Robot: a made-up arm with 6 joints. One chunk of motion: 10 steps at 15 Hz.
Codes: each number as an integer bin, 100 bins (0 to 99) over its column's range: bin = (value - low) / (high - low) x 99, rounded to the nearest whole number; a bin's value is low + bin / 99 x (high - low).
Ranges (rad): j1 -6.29..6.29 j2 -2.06..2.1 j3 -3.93..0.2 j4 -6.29..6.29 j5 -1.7..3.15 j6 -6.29..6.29
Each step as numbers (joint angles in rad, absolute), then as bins.
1 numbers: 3.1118 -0.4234 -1.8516 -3.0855 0.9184 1.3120
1 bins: 74 39 50 25 53 60
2 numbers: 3.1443 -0.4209 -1.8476 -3.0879 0.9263 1.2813
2 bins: 74 39 50 25 54 60
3 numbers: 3.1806 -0.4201 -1.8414 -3.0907 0.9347 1.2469
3 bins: 75 39 50 25 54 59
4 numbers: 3.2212 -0.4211 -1.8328 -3.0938 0.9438 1.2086
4 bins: 75 39 50 25 54 59
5 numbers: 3.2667 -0.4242 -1.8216 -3.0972 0.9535 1.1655
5 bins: 75 39 51 25 54 59
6 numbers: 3.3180 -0.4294 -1.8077 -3.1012 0.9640 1.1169
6 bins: 76 39 51 25 54 58
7 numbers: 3.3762 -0.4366 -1.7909 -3.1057 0.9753 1.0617
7 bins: 76 39 51 25 55 58
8 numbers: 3.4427 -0.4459 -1.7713 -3.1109 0.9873 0.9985
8 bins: 77 38 52 25 55 57
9 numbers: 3.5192 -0.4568 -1.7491 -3.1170 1.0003 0.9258
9 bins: 77 38 52 25 55 57
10 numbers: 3.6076 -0.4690 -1.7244 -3.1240 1.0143 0.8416
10 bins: 78 38 53 25 55 56
